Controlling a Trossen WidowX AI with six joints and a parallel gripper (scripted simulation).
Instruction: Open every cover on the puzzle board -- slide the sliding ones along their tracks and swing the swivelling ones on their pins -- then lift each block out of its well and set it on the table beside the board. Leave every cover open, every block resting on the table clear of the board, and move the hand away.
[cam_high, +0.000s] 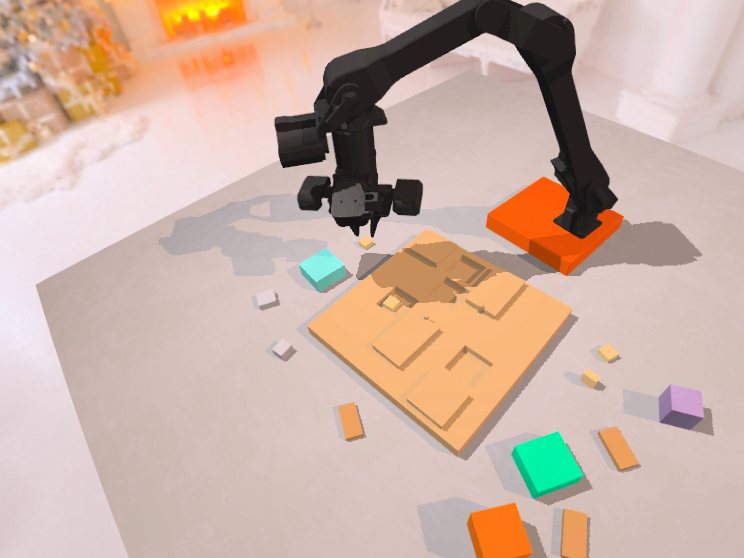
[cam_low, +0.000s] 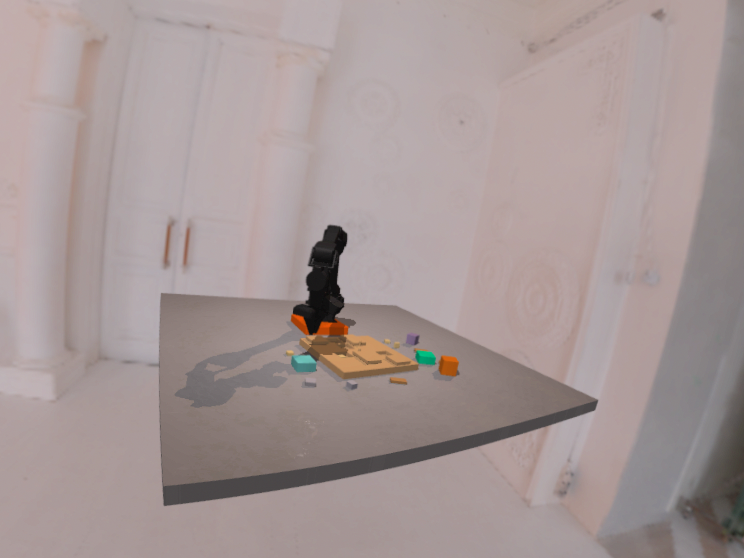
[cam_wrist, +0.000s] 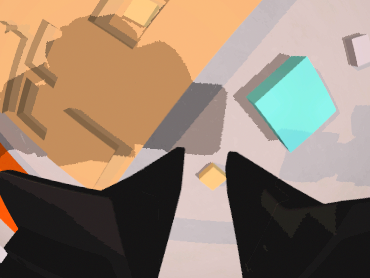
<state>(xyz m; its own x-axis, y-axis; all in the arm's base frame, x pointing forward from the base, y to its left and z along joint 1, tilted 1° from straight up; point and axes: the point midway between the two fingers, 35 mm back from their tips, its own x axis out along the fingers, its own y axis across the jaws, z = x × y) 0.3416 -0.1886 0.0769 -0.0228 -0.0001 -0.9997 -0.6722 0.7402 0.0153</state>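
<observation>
My gripper tip is now 7 cm short of the cyan block, 4 cm to the left of it and 7 cm above it. The rest, counted from my gripper tip: orange block (15 cm ahead, 44 cm to the left, 6 cm below); then purple cube (15 cm behind, 49 cm to the left, 6 cm below); then green block (4 cm ahead, 42 cm to the left, 7 cm below).
</observation>
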